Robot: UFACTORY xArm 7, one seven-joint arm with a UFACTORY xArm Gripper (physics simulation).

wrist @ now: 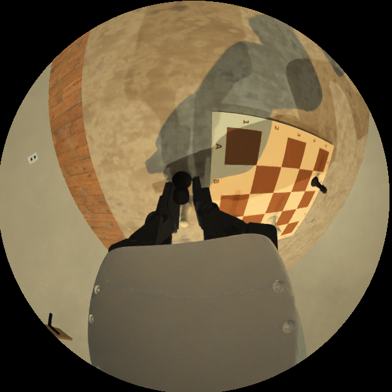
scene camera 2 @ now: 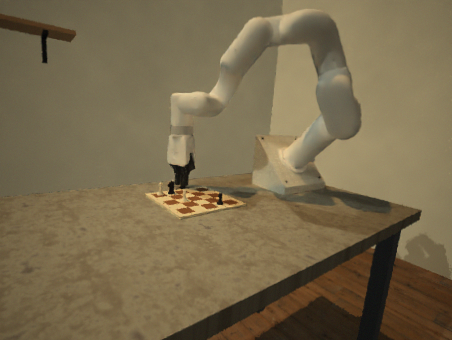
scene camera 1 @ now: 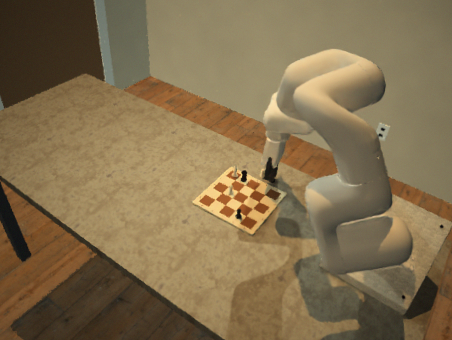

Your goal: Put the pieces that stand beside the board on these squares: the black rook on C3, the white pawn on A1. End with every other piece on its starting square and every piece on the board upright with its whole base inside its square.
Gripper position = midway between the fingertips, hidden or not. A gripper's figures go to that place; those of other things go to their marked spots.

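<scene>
My gripper (wrist: pixel 185 190), 0.13 m from the lens. Chessboard (wrist: pixel 258 168), 0.15 m from the lens.
</scene>
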